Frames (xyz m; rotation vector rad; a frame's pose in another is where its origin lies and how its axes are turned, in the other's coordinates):
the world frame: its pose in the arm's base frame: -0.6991 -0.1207 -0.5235 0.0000 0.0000 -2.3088
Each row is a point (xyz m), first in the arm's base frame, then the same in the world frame.
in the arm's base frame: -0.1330 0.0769 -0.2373
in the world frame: -0.5271 0.2859 0.2862
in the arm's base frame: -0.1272 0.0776 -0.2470
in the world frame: -0.5315 0.2897 0.2765
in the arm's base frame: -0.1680 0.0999 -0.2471
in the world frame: -0.5205 0.2445 0.2764
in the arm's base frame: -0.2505 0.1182 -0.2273
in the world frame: -0.4786 0.1711 0.2962
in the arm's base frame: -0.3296 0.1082 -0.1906
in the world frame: -0.4179 0.1194 0.3329
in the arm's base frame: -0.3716 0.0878 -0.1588
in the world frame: -0.3746 0.1020 0.3647
